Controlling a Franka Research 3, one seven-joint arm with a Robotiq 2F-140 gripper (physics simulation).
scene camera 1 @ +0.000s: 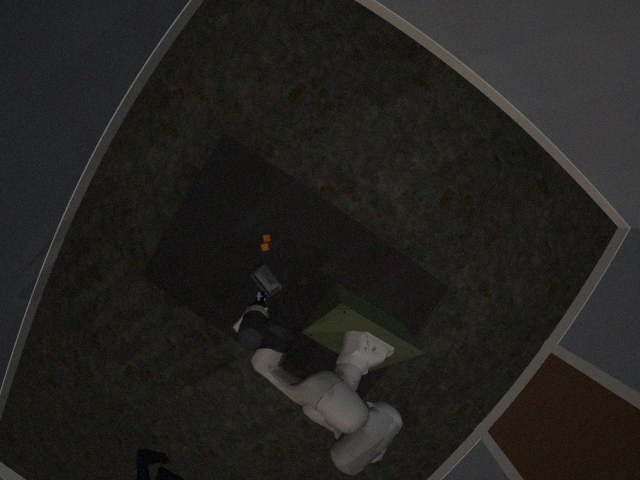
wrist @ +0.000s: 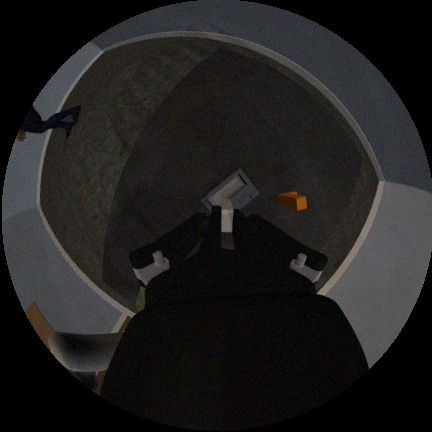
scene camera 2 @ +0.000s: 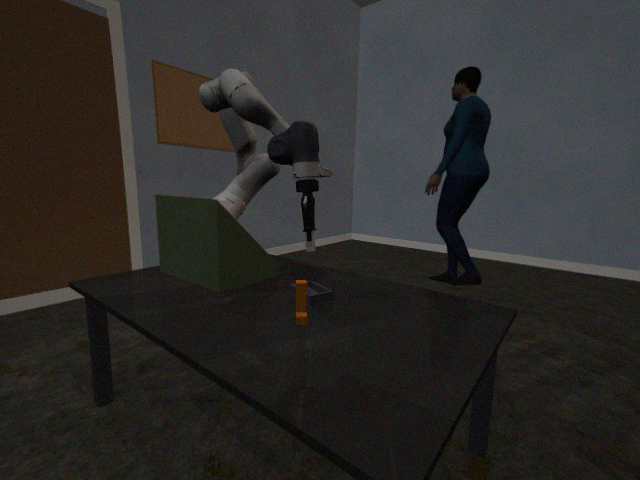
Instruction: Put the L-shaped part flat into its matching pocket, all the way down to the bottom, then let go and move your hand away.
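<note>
The pale L-shaped part lies in the pocket of a grey tray. It looks flat in the wrist view, with a dark gap at the far end of its long leg. The fingers partly hide its near end, and its exact depth cannot be told. My gripper is shut with nothing between its pale fingertips. It points down and hangs well above the tray, apart from the part.
An orange block stands on the dark table beside the tray. A green wedge-shaped block stands near the arm's base. A person stands beyond the table.
</note>
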